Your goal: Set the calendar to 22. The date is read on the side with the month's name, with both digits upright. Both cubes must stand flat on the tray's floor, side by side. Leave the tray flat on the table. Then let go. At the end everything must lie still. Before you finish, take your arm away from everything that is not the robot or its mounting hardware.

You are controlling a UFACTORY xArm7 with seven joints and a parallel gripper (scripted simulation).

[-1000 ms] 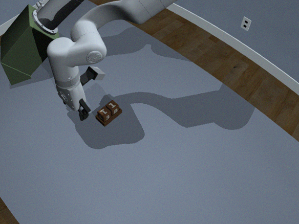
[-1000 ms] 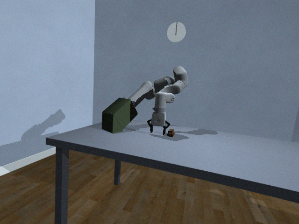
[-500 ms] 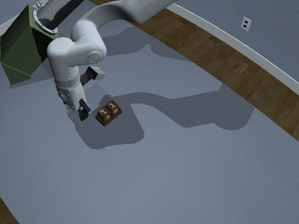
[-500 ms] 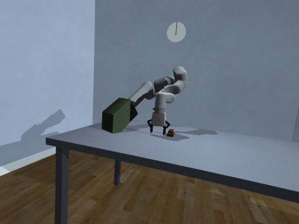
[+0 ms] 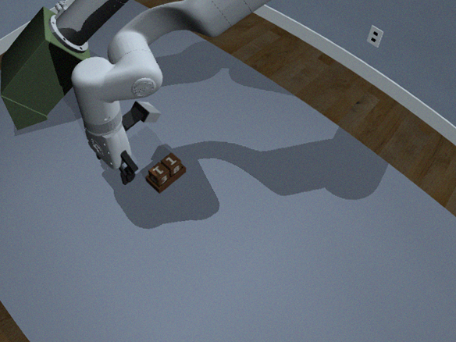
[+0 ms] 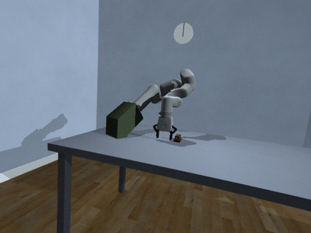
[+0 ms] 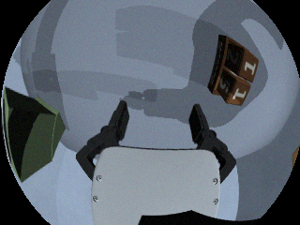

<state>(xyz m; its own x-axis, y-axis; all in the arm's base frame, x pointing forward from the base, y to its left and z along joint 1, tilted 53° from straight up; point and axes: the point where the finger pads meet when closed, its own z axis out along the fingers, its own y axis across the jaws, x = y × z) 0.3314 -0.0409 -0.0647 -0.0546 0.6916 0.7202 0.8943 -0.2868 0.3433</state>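
Now: hand 90 mm to the right of the brown cube and 80 mm short of it. The rest, counted from my hand: brown tray: 80 mm ahead, 70 mm to the left, 20 mm below.
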